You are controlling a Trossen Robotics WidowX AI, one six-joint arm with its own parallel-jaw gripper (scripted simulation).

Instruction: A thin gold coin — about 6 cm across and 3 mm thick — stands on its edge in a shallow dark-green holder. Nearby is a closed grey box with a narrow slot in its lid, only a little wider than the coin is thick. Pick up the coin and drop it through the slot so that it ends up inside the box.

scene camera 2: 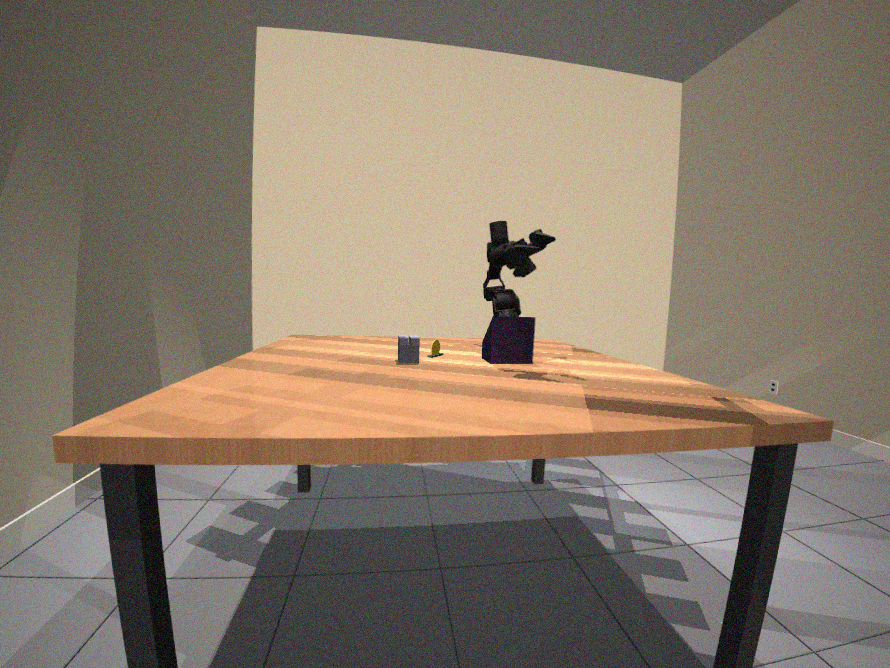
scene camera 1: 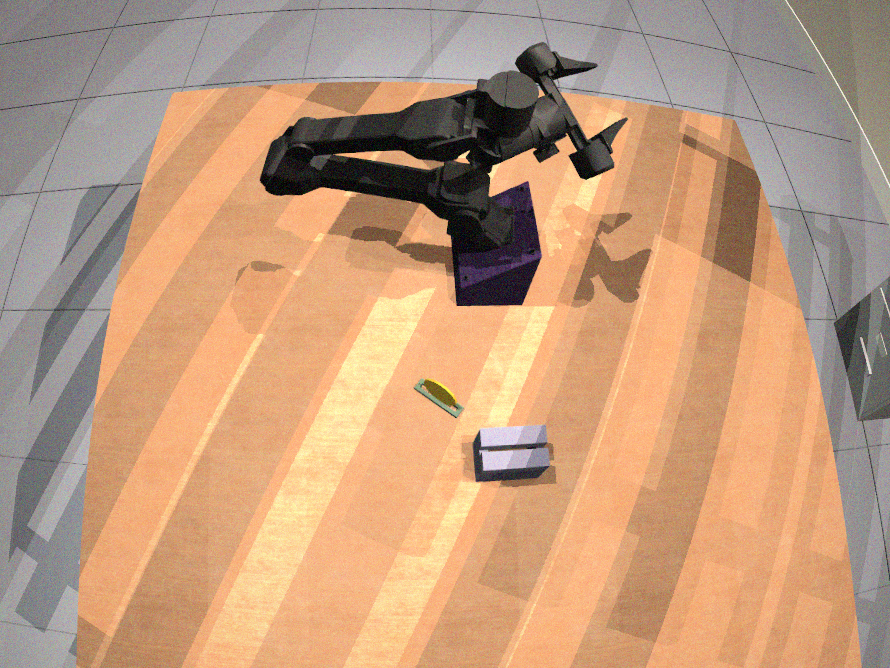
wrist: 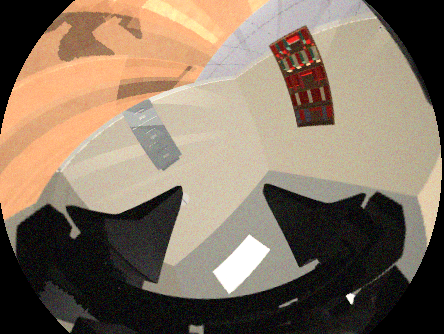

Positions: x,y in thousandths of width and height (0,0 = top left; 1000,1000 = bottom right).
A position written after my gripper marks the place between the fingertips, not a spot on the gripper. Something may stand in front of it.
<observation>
my gripper: scene camera 2 615,365; scene camera 1 687,137; wrist 506,567
</observation>
